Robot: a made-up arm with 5 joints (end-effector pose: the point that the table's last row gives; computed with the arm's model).
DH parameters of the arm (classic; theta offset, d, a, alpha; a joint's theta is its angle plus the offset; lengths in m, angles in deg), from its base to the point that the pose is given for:
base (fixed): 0 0 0 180
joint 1: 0 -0.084 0.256 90
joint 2: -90 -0.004 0.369 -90
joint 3: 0 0.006 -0.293 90
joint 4: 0 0.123 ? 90
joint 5: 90 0.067 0.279 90
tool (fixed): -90 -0.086 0 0
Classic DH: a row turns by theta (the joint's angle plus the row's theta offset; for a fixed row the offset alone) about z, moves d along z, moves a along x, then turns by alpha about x.
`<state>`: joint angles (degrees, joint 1 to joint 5).
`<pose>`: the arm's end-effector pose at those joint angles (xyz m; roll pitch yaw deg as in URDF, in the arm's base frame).
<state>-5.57 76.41 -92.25 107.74 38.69</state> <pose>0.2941 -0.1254 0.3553 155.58 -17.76 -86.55</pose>
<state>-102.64 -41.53 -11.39 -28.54 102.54</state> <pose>0.0372 0.4887 -0.0120 -126.81 -68.92 117.85</pose>
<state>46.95 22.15 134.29 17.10 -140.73</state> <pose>0.3443 -0.2350 0.4631 -81.55 9.80 -34.62</pose>
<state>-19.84 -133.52 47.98 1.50 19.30</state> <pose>-0.1222 0.6183 -0.1614 -150.11 -47.47 -161.81</pose>
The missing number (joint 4, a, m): -0.057
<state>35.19 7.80 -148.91 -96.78 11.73</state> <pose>0.1416 -0.7139 0.5125 -77.07 55.74 79.19</pose>
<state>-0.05 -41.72 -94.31 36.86 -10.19</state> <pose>0.1915 -0.3606 0.0020 -54.35 -34.48 -46.47</pose>
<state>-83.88 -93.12 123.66 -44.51 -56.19</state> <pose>-0.0667 -0.5299 -0.0900 -119.99 -47.16 24.78</pose>
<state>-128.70 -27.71 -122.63 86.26 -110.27</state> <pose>0.0104 0.3697 0.5411 50.41 -30.44 25.80</pose>
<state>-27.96 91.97 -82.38 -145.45 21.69</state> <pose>0.2657 0.0395 -0.1133 -18.27 -55.14 107.53</pose>
